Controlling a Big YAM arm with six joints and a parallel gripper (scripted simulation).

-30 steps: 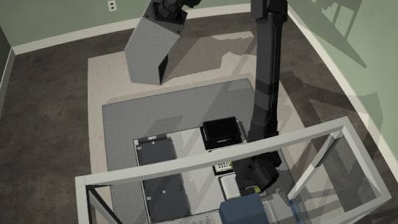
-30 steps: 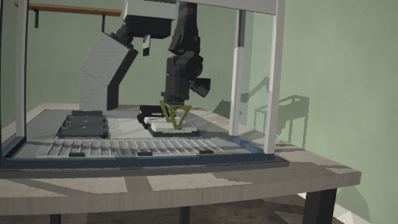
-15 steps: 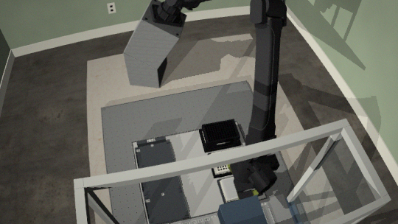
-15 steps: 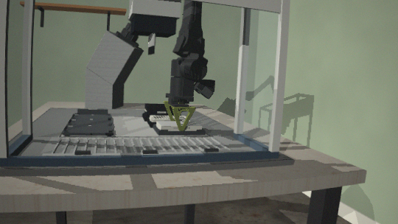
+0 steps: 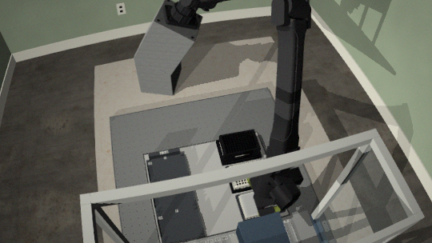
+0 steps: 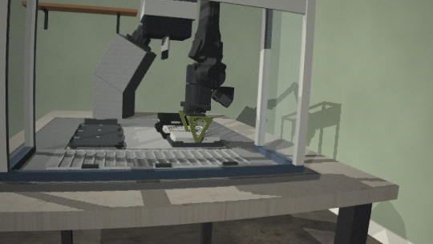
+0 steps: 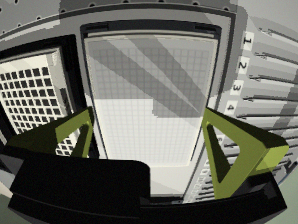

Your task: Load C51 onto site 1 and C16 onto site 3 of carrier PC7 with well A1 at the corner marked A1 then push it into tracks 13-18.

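The white block lies right at my hand. The rest, counted from my hand: white frame bar: 110 mm ahead, 120 mm to the right, 450 mm above; nest S1: 220 mm behind, 10 mm to the right, 20 mm below; dark carrier PC7: 90 mm behind, 260 mm to the right, 10 mm below.
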